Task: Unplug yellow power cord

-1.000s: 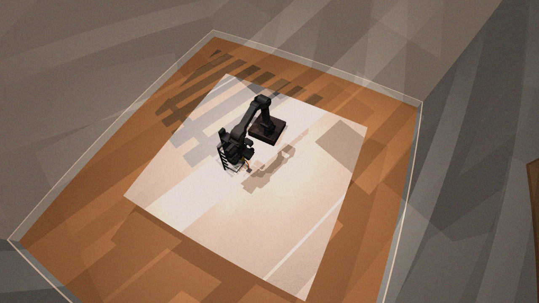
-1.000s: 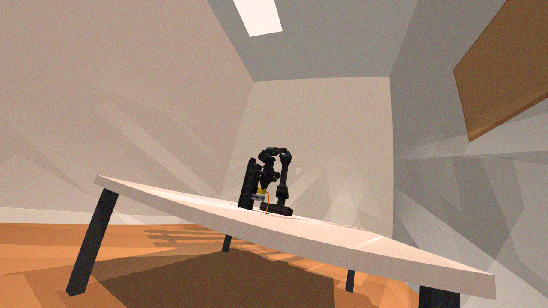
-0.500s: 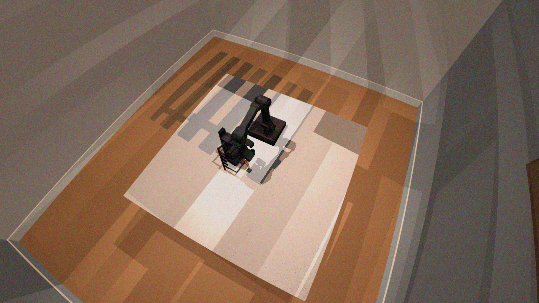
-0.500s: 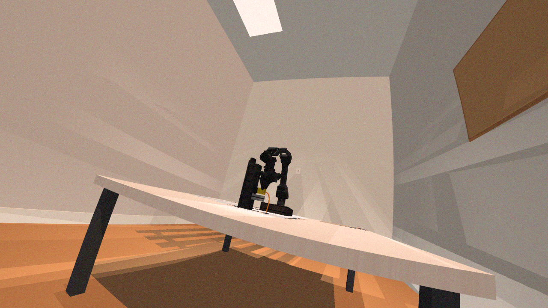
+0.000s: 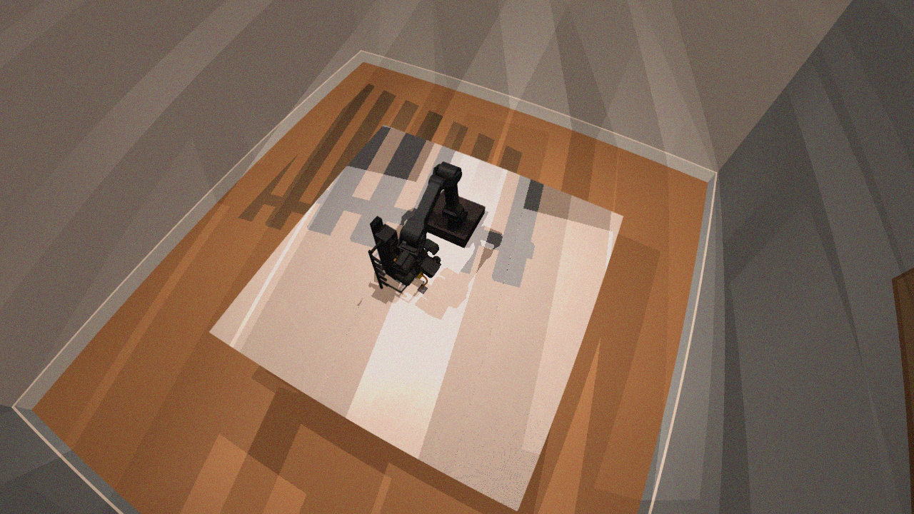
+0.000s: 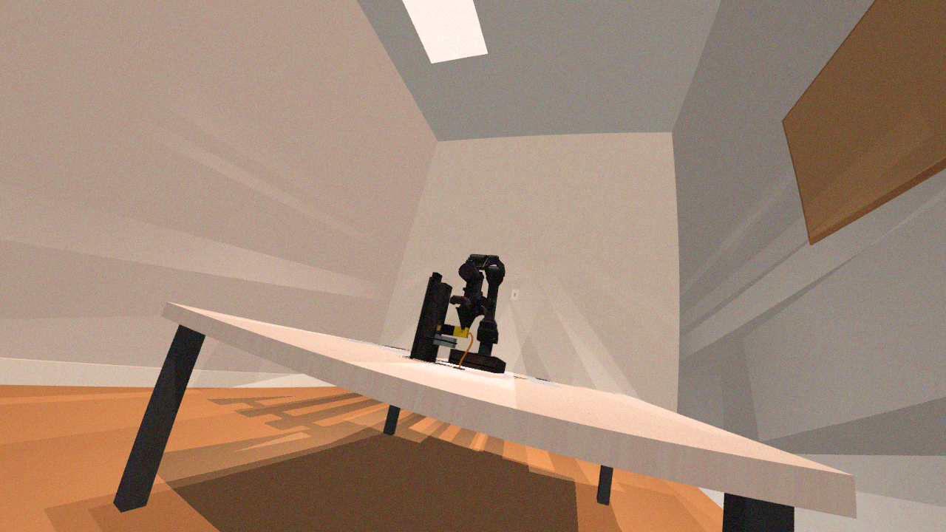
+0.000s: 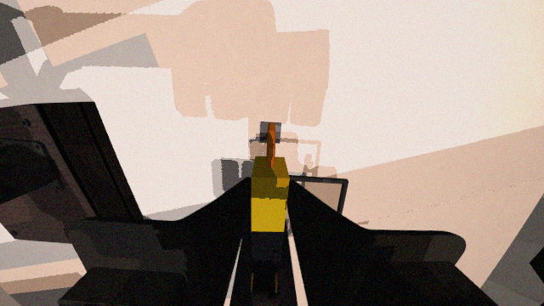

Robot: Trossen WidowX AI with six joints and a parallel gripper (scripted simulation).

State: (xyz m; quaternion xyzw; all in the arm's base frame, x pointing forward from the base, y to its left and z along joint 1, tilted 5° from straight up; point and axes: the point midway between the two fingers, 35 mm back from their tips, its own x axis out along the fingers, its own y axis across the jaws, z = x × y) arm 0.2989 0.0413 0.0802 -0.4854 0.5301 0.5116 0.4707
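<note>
The yellow plug is 3 cm to the right of my gripper tip.
</note>
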